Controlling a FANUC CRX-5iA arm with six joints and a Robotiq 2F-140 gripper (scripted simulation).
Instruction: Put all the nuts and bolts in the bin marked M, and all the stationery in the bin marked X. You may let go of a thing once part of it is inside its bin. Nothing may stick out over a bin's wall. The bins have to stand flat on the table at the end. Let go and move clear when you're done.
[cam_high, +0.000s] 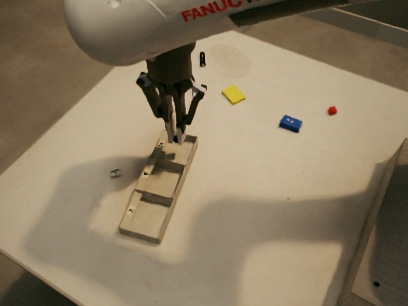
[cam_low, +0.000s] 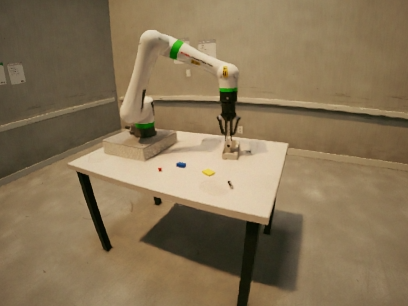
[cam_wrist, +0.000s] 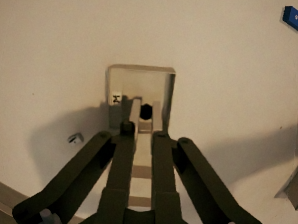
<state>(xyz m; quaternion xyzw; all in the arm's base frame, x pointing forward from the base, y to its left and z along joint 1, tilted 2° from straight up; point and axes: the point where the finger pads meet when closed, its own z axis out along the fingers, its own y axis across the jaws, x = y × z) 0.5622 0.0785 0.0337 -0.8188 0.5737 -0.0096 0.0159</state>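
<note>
My gripper is now 120 mm to the right of the grey item, 90 mm above it and 80 mm short of it. The rest, counted from my hand: yellow pad 230 mm to the right, 90 mm below; pale bin 80 mm to the left, 70 mm below, 20 mm behind; black nut 30 mm below.
</note>
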